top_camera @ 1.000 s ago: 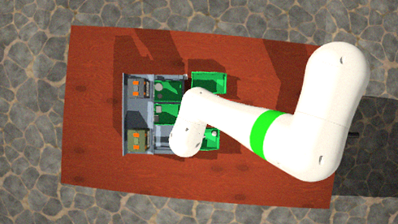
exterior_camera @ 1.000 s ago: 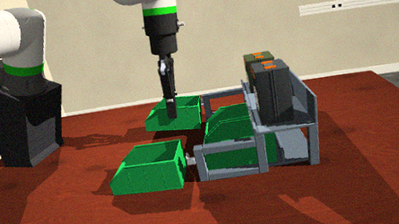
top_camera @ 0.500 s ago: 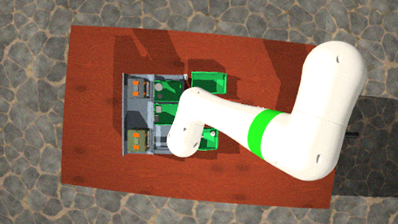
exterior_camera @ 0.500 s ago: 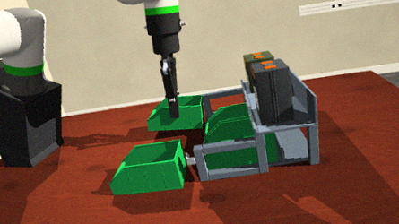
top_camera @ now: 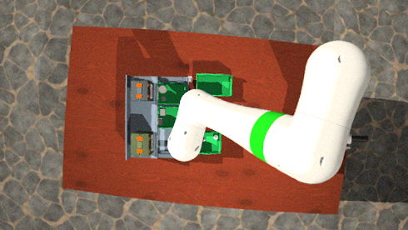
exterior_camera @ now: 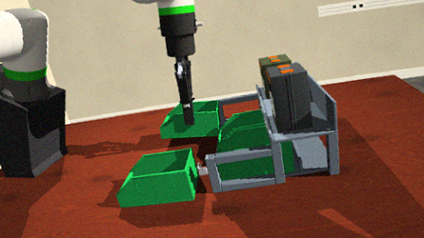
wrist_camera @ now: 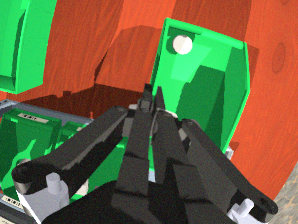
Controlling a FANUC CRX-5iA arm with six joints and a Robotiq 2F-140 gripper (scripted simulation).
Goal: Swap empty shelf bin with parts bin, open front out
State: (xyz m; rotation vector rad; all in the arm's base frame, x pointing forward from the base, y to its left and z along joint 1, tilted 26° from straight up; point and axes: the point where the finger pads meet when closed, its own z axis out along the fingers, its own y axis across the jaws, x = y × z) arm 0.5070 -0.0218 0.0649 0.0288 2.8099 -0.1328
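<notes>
My hand is 190 mm short of the grey shelf, 70 mm to the left of it and 30 mm above it.
</notes>
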